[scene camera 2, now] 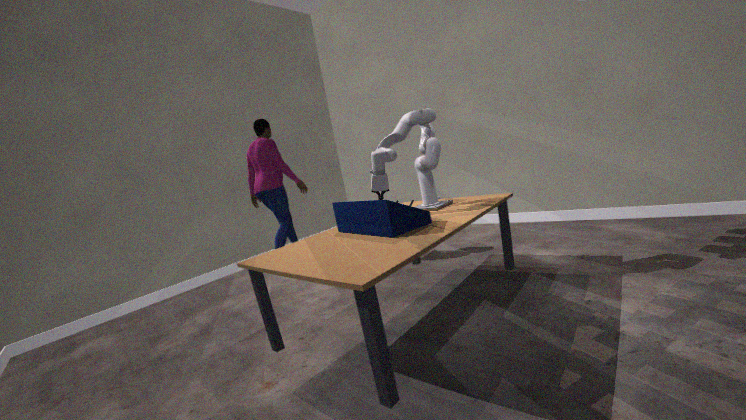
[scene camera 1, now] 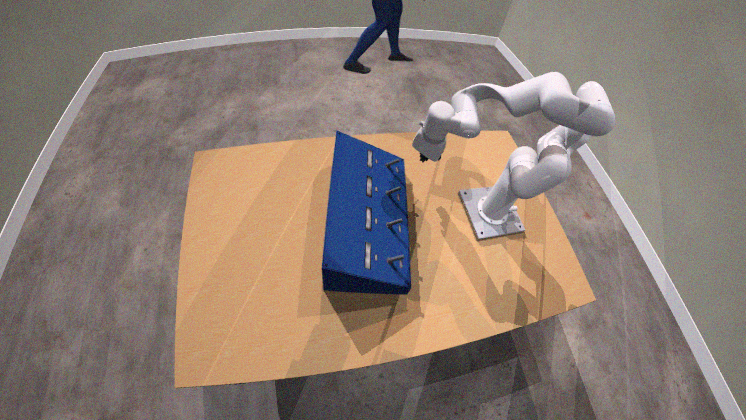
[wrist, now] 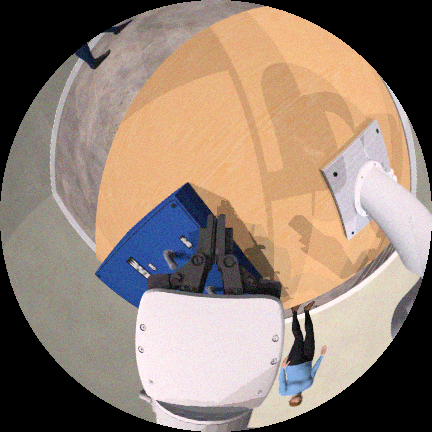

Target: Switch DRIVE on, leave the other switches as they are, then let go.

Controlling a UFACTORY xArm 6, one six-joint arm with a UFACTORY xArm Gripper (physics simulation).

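Frame: origin at the arm's base, x ahead, y left, z up, level; centimetres.
Where they show: gripper, fingertip midpoint: [scene camera 1: 423,158] [wrist: 216,222]; arm's base, origin of the base link: [scene camera 2: 430,204] [scene camera 1: 492,211] [wrist: 369,188].
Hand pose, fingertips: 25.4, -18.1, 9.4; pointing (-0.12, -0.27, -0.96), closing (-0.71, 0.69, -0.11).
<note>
Things, the pixels of their top centre, and the offset from my fingertips, as dx, dy, dz. Level surfaces: height alone.
- DRIVE lever, middle of its top: [wrist: 165,270] [scene camera 1: 394,158] +11.2, +1.0, +1.4
- second lever, middle of its top: [wrist: 213,303] +13.2, +12.8, +1.4
- wooden table, its level: dz -11.5
The blue sloped switch panel [scene camera 1: 347,208] [scene camera 2: 362,219] [wrist: 150,230] lies on the table. Several grey levers stand along its low side. The DRIVE lever [scene camera 1: 392,165] [wrist: 170,259] is the one at the far end in scene camera 1. In the wrist view it stands between two small labels, and its tilt is hard to read. A second lever [wrist: 212,290] is mostly hidden behind the fingers. My gripper [scene camera 1: 423,158] [scene camera 2: 380,197] [wrist: 216,222] is shut and empty. It points down, near the panel's far end on the robot's side, apart from the DRIVE lever in scene camera 1.
The wooden table [scene camera 1: 245,208] [scene camera 2: 313,260] [wrist: 190,130] carries the panel and the arm's base plate [scene camera 1: 472,221] [wrist: 345,200]. A person in blue trousers [scene camera 1: 386,23] [scene camera 2: 266,166] walks beyond the table. Another person in light blue [wrist: 298,377] shows in the wrist view.
</note>
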